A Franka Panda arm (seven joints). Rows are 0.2 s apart.
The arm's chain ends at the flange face. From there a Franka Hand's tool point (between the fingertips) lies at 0.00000 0.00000 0.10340 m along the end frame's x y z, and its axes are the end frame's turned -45 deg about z.
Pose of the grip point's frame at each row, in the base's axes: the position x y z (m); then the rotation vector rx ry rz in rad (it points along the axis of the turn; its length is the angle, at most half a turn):
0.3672 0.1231 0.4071 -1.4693 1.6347 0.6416
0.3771 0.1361 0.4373 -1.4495 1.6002 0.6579
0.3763 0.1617 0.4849 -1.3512 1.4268 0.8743
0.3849 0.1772 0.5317 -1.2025 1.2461 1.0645
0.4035 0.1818 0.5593 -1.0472 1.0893 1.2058
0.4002 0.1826 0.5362 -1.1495 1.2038 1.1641
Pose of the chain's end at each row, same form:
0.3425 0.0389 0.4617 -0.7789 2.2056 1.0539
0.3520 0.0498 0.4885 -0.7746 2.1668 1.0837
0.3598 0.0642 0.5151 -0.7617 1.9904 1.3584
0.3745 0.0745 0.5368 -0.6985 1.7750 1.6138
0.3963 0.0802 0.5415 -0.6136 1.5679 1.8104
0.3937 0.0794 0.5331 -0.6676 1.7231 1.7293

